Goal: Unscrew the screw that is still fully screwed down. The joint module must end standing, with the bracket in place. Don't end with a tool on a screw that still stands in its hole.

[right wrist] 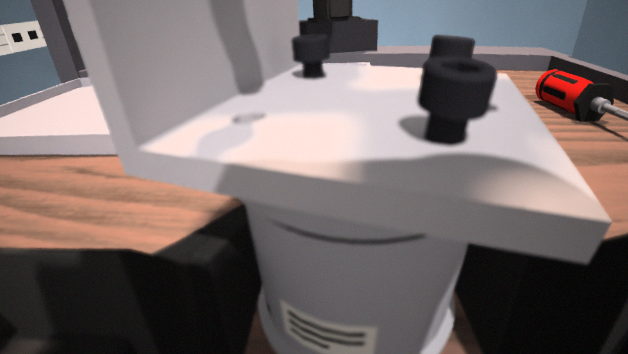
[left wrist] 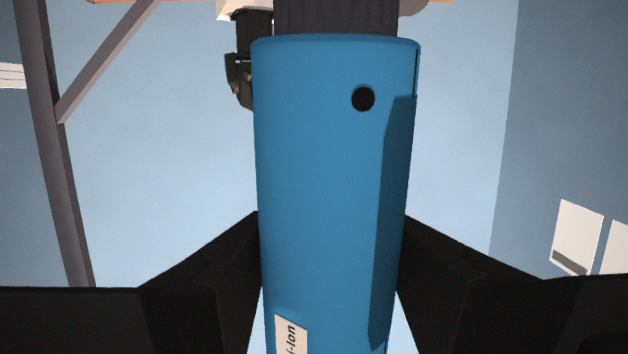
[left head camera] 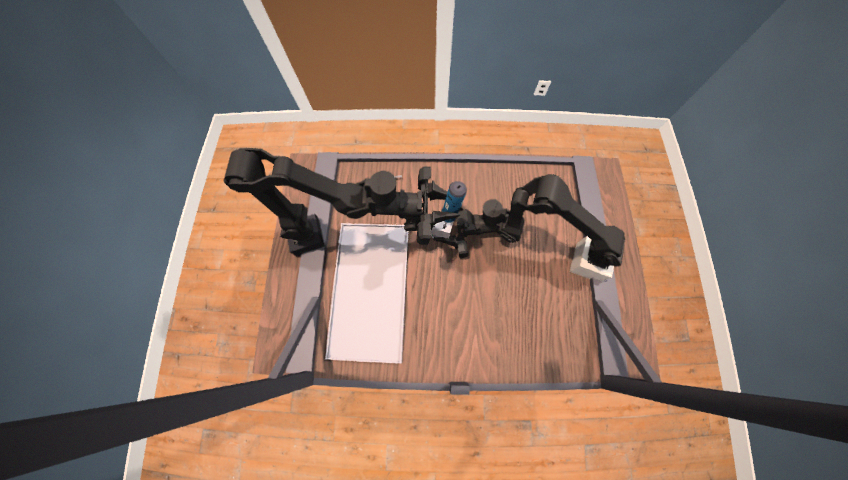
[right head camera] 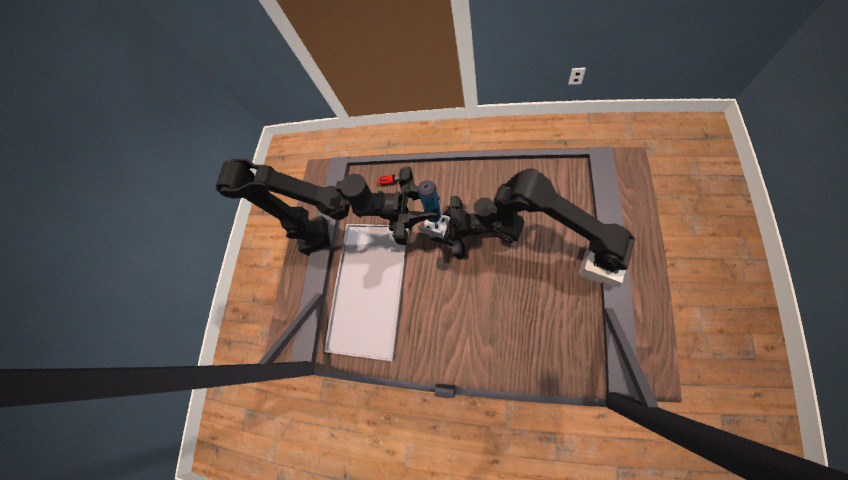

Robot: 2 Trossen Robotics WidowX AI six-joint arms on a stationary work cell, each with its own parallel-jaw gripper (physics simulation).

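Places are measured from the left arm's base along level axes (x right, y down, z ahead), in millimetres.
Where they show: left gripper, fingertip midpoint: point(left wrist: 324, 222) point(left head camera: 459, 207) point(right head camera: 438, 206); left arm's base at its link origin: point(right wrist: 333, 20) point(left head camera: 302, 232) point(right head camera: 309, 233); right arm's base at its link origin: point(left wrist: 253, 14) point(left head camera: 599, 256) point(right head camera: 608, 258).
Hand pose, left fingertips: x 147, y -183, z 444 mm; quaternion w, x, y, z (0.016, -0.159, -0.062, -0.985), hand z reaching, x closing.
Note:
Things, the pixels of their top centre, and the offset from my left fingertips. "spot": a spot on its surface instead.
- joint module at its top centre: point(right wrist: 359, 106) dx -35, dy +180, dz -30 mm
- empty hole at a spot on its surface: point(right wrist: 248, 118) spot: dx -10, dy +179, dz -29 mm
- blue electric screwdriver at its top centre: point(right head camera: 422, 185) point(left head camera: 454, 185) dx -7, dy -106, dz -18 mm
- red screwdriver at its top centre: point(right wrist: 593, 82) point(right head camera: 391, 177) dx -272, dy +214, dz -136 mm
- white tray at its top centre: point(left head camera: 368, 288) point(right head camera: 366, 287) dx +76, dy +227, dz -295 mm
- white block at its top centre: point(left wrist: 253, 14) point(right head camera: 608, 258) point(left head camera: 599, 256) dx +212, dy +169, dz +389 mm
The joint module point(right wrist: 350, 285) stands upright with the white bracket point(right wrist: 320, 140) point(right head camera: 433, 225) on top. In the right wrist view three black screws point(right wrist: 311, 55) point(right wrist: 452, 44) point(right wrist: 458, 92) stand raised in the bracket. An empty hole point(right wrist: 248, 118) shows near its upright wall; no screw or tool bit shows over it. My left gripper point(left wrist: 324, 222) point(right head camera: 429, 206) is shut on the blue electric screwdriver point(left wrist: 325, 175) point(left head camera: 455, 196) point(right head camera: 429, 197), held above the bracket; its bit's tip is hidden. My right gripper point(right wrist: 349, 203) is shut on the joint module, below the bracket.
A red screwdriver point(right wrist: 562, 91) point(right head camera: 386, 179) lies on the table near its far edge, beyond the left gripper. A white tray point(left head camera: 367, 309) point(right head camera: 361, 309) lies at the left of the table. A white block point(left head camera: 584, 265) point(right head camera: 595, 271) is at the right arm's base.

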